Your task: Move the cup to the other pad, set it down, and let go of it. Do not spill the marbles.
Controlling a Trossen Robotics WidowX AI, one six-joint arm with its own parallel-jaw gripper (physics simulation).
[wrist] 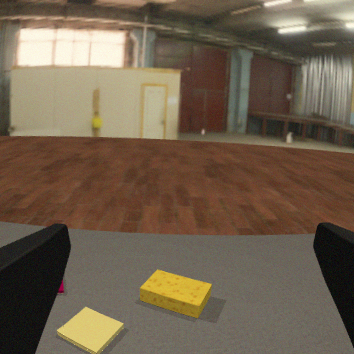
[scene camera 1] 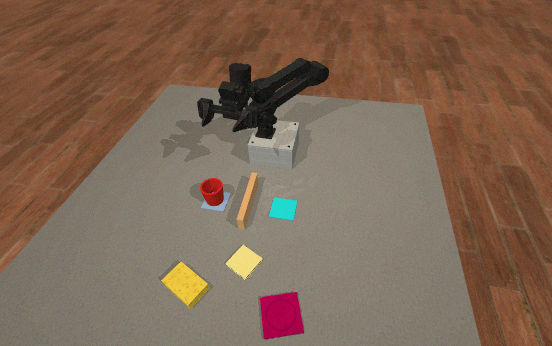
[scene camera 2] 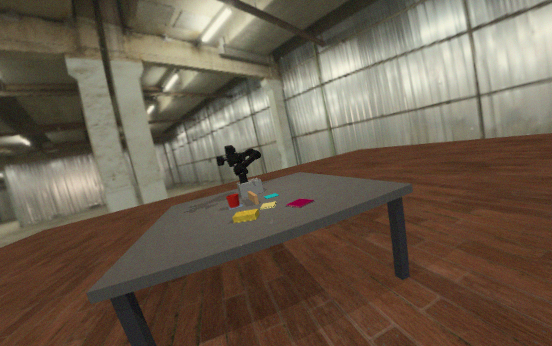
Scene:
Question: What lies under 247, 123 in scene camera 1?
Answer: The gripper.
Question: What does the gripper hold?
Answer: Nothing.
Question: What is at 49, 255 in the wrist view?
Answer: The gripper.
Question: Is the gripper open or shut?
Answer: Open.

